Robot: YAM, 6 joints.
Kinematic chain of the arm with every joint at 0, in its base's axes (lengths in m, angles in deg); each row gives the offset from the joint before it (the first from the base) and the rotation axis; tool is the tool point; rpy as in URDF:
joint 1: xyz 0 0 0.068 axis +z
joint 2: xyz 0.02 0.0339 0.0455 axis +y
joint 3: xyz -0.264 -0.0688 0 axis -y
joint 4: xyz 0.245 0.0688 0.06 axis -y
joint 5: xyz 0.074 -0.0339 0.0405 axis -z
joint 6: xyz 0.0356 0 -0.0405 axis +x
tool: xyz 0 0 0 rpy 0 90 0
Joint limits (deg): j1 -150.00..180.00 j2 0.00..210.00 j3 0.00..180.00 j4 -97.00..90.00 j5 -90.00..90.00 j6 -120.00..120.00
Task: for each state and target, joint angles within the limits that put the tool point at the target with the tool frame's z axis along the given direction. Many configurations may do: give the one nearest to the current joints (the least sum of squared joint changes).
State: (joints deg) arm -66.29 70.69 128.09 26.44 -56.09 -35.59
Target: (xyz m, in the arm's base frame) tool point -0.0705 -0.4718 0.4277 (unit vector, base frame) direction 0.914 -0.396 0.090
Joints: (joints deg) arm -102.69 120.96 119.17 27.66 -78.10 -35.59
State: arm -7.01 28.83 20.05 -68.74 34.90 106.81
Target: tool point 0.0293 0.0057 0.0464 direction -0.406 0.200 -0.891
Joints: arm -1.86 77.45 0.11 -37.49 -10.77 106.81
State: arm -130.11 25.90 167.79 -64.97 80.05 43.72
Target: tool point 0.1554 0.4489 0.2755 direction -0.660 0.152 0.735
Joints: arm -111.97 13.66 179.85 -84.39 42.01 43.72
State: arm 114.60 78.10 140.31 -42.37 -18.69 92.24
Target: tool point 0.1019 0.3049 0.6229 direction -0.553 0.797 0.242
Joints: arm 66.26 112.84 162.52 -24.16 -55.81 92.24
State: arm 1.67 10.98 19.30 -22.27 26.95 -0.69
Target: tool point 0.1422 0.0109 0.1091 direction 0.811 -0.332 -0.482
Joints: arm 11.33 49.84 0.09 16.31 29.00 -0.69
